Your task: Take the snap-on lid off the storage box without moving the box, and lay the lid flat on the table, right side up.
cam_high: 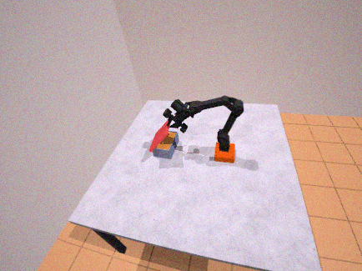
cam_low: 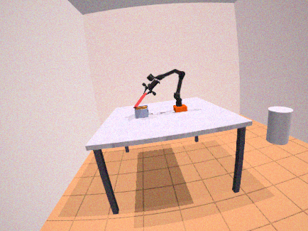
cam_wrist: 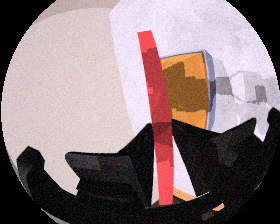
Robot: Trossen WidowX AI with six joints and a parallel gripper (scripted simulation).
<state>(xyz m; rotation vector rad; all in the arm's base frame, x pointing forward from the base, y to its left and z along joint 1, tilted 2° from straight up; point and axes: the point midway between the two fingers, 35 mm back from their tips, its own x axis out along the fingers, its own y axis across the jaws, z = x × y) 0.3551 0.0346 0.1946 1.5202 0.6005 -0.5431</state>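
My gripper tip is 50 mm short of the lid, 50 mm above it and 30 mm to the right of it. From my gripper tip the other things lie so: storage box 180 mm below, 50 mm ahead.
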